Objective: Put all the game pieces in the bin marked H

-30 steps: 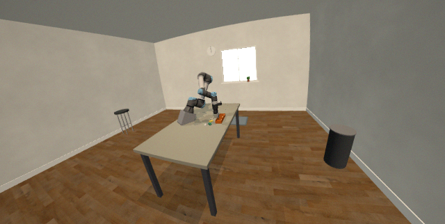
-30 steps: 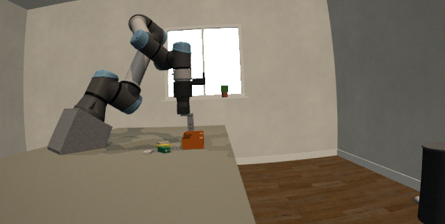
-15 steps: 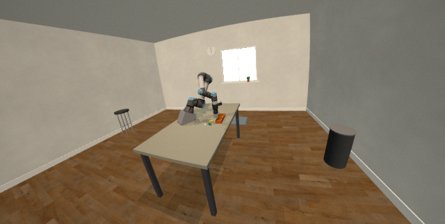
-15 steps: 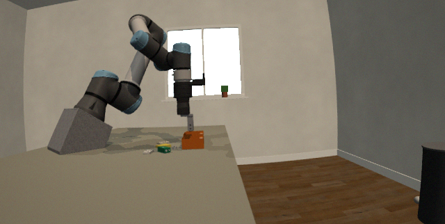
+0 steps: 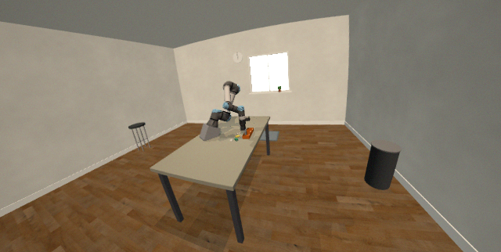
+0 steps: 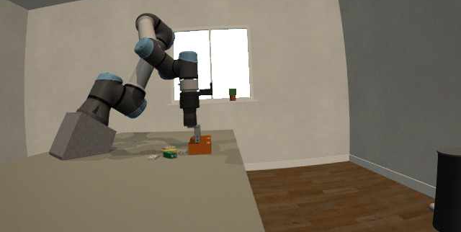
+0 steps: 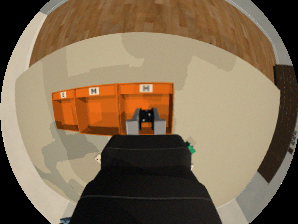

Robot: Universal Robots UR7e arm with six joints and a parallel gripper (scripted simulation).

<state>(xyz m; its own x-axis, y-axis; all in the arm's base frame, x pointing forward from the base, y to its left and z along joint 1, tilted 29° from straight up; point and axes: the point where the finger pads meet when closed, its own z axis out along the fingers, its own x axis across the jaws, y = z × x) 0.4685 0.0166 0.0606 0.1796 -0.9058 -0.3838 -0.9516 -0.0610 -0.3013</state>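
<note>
The white domino lies 14 cm behind my hand, 12 cm to the right of it and 5 cm below it. From my hand the other things lie so: dark piece: 1 cm below; orange bin: 8 cm to the left, 3 cm below, 1 cm behind; grey thing: 6 cm behind, 5 cm below, 3 cm to the right.
</note>
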